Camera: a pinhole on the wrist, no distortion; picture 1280 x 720 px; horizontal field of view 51.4 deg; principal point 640.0 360.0 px. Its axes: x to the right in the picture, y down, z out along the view. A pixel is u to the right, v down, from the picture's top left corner.
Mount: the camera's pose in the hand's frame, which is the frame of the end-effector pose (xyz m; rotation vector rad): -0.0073 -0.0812 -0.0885 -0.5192 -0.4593 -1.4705
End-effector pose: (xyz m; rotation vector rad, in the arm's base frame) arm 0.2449 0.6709 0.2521 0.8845 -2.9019 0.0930
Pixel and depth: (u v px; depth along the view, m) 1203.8 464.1 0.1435
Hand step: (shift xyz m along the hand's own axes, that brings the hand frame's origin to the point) 0.0104 -0.0456 0.0626
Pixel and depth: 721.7 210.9 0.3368
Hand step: -0.0363 0.0992 0.1977
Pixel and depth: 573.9 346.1 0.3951
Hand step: -0.0035 0.1670 0.2195
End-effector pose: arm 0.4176 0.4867 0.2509 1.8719 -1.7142 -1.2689
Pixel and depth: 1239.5 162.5 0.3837
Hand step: -0.0464 0.0032 0.3259
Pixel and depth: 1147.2 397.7 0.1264
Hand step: 0.0017 -0.0457 0.0418
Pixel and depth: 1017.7 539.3 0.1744
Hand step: 0.0227 -0.0179 0.0804
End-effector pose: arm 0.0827 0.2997 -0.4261 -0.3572 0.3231 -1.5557
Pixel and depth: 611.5 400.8 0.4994
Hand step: 0.0187 0.2218 0.3081
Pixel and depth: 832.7 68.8 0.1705
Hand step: -0.0394 -0.0019 0.0656
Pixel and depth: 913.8 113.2 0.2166
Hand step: -0.0402 0.0090 0.1147
